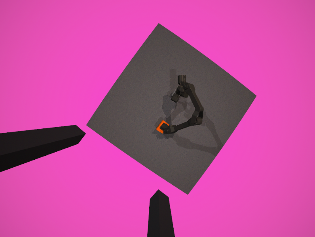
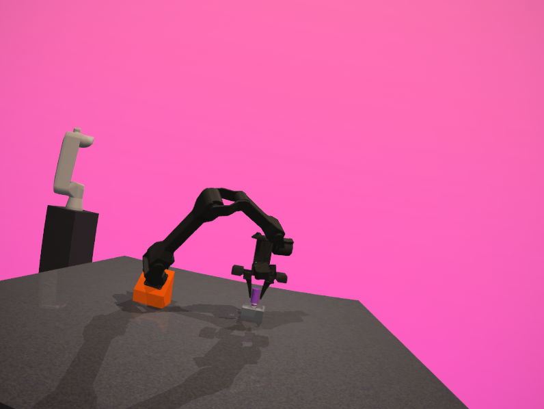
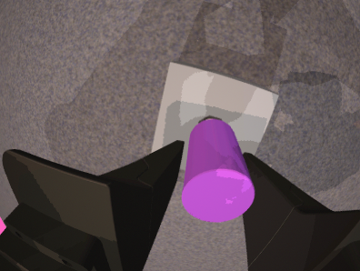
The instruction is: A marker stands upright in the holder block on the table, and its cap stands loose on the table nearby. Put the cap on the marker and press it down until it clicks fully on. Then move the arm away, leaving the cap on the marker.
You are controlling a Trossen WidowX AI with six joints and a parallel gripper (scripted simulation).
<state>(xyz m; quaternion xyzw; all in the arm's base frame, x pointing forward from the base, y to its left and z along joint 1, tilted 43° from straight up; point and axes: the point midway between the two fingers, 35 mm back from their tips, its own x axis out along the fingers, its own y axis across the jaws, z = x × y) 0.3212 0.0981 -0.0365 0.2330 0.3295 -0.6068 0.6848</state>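
My gripper tip is 10 mm below the purple cap. Also, from my gripper tip: grey holder block (50 mm below).
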